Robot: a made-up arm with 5 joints. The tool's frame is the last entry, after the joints.
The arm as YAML. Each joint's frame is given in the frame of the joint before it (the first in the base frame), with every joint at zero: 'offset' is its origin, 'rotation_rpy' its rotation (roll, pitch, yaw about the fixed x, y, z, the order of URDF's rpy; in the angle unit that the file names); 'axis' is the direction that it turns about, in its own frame. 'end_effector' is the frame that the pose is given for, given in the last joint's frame.
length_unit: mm
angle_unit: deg
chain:
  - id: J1
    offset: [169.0, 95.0, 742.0]
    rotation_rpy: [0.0, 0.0, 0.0]
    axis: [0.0, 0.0, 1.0]
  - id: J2
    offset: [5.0, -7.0, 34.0]
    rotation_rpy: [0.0, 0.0, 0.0]
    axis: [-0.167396, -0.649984, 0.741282]
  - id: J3
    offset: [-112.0, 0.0, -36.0]
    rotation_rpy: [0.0, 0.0, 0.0]
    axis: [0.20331, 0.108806, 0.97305]
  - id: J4
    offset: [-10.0, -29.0, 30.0]
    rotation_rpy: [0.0, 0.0, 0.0]
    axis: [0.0, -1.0, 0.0]
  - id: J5
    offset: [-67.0, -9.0, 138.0]
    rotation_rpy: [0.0, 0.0, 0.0]
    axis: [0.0, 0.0, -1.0]
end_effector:
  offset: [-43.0, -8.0, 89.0]
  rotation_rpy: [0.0, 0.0, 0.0]
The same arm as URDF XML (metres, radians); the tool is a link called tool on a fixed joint. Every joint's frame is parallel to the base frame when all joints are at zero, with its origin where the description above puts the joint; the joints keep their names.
<robot name="arm">
<joint name="tool_fixed" type="fixed"><parent link="link5"/><child link="tool"/><origin xyz="-0.043 -0.008 0.089"/></joint>
<joint name="J5" type="continuous"><parent link="link4"/><child link="link5"/><origin xyz="-0.067 -0.009 0.138"/><axis xyz="0 0 -1"/></joint>
<joint name="J4" type="continuous"><parent link="link3"/><child link="link4"/><origin xyz="-0.01 -0.029 0.03"/><axis xyz="0 -1 0"/></joint>
<joint name="J3" type="continuous"><parent link="link2"/><child link="link3"/><origin xyz="-0.112 0 -0.036"/><axis xyz="0.20331 0.108806 0.97305"/></joint>
<joint name="J2" type="continuous"><parent link="link1"/><child link="link2"/><origin xyz="0.005 -0.007 0.034"/><axis xyz="-0.167396 -0.649984 0.741282"/></joint>
<joint name="J1" type="continuous"><parent link="base_link"/><child link="link1"/><origin xyz="0.169 0.095 0.742"/><axis xyz="0 0 1"/></joint>
<link name="base_link"/>
<link name="link1"/>
<link name="link2"/>
<link name="link3"/>
<link name="link4"/>
<link name="link5"/>
<link name="tool"/>
</robot>

